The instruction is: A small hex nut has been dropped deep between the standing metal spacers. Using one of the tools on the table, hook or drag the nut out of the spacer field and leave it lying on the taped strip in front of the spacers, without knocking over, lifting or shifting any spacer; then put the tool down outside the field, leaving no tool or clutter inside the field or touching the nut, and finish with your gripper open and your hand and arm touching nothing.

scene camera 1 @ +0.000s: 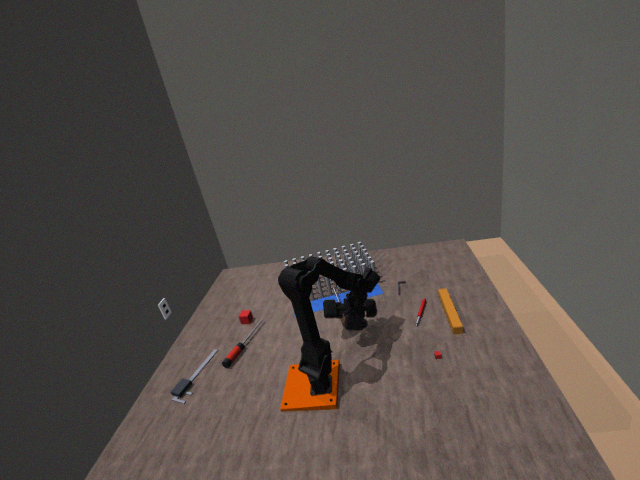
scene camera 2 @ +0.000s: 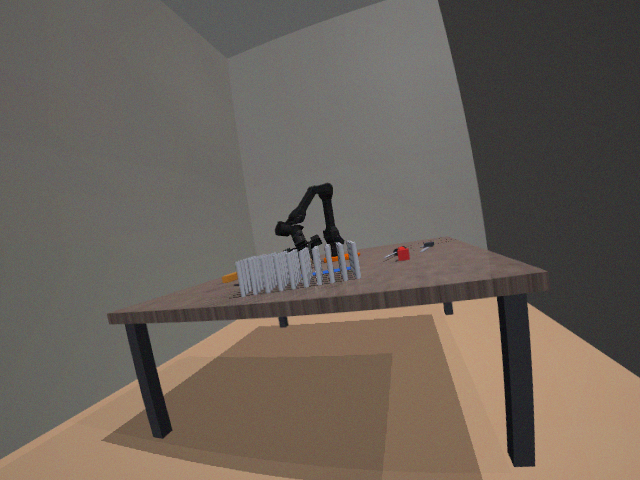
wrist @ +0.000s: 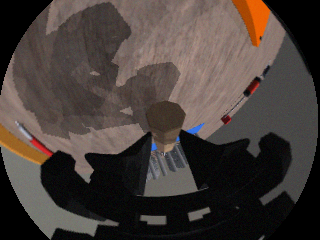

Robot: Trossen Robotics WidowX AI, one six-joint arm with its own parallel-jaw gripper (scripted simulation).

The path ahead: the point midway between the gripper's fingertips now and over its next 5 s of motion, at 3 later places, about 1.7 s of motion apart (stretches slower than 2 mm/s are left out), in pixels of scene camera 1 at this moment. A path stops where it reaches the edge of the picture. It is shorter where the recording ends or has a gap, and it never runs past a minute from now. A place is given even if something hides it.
The gripper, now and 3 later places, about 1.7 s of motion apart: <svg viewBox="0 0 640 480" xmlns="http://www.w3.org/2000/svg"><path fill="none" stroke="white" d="M344 316L341 309L339 303L338 300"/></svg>
